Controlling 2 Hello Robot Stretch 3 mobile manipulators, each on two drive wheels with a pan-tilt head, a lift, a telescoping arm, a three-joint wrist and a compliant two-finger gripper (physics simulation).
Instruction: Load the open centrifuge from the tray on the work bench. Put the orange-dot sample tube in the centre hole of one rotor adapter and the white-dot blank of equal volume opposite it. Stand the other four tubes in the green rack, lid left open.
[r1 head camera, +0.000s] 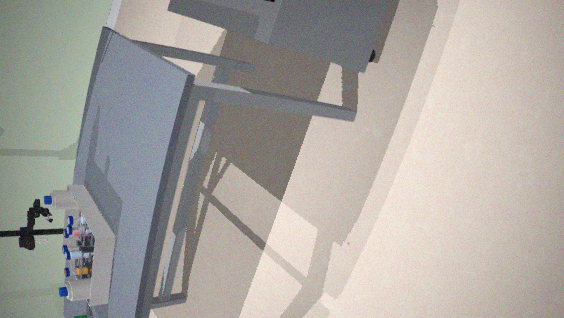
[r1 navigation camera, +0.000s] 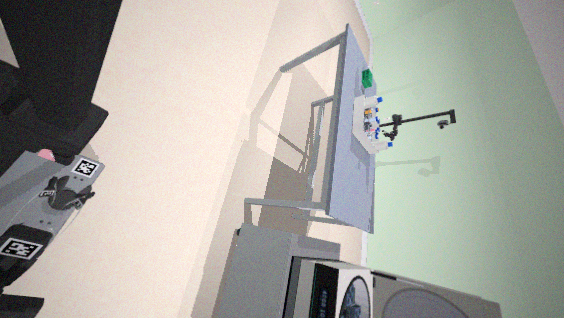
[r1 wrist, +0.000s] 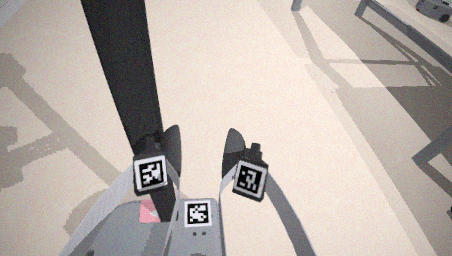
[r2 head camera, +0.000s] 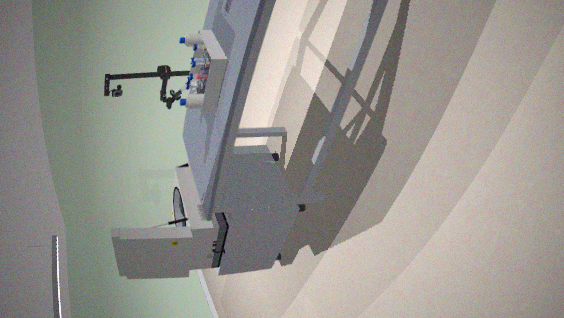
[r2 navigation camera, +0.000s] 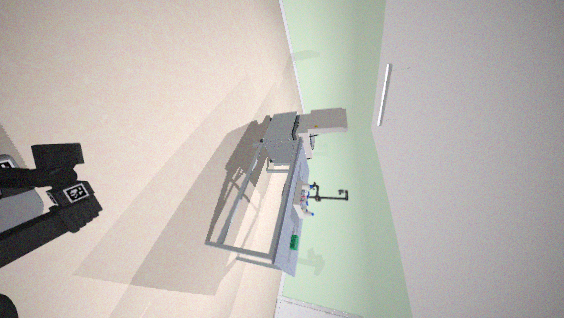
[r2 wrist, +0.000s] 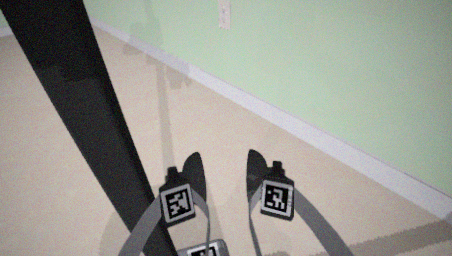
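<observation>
The white tray (r1 head camera: 103, 250) (r1 navigation camera: 358, 122) (r2 head camera: 216, 82) (r2 navigation camera: 298, 209) stands on the work bench (r1 head camera: 145, 115) (r1 navigation camera: 351, 185) (r2 navigation camera: 285, 256) with blue-capped bottles and small items; dots and single tubes are too small to tell. The green rack (r1 navigation camera: 367, 78) (r2 navigation camera: 294, 242) stands beside it. The centrifuge (r1 navigation camera: 323, 295) has its lid (r1 navigation camera: 430, 295) (r2 head camera: 150, 252) (r2 navigation camera: 328, 120) raised. The r1 gripper (r1 wrist: 203, 145) is open and empty over the floor, away from the bench. The r2 gripper (r2 wrist: 225, 165) is open and empty over the floor near a wall.
The grey cabinet (r1 head camera: 320, 30) (r1 navigation camera: 260, 265) (r2 head camera: 255, 200) (r2 navigation camera: 281, 135) under the centrifuge stands at the bench's end. A black post (r1 navigation camera: 420, 119) (r2 head camera: 142, 76) (r2 navigation camera: 332, 198) with a jointed arm rises by the tray. A white skirting (r2 wrist: 280, 114) runs below the green wall.
</observation>
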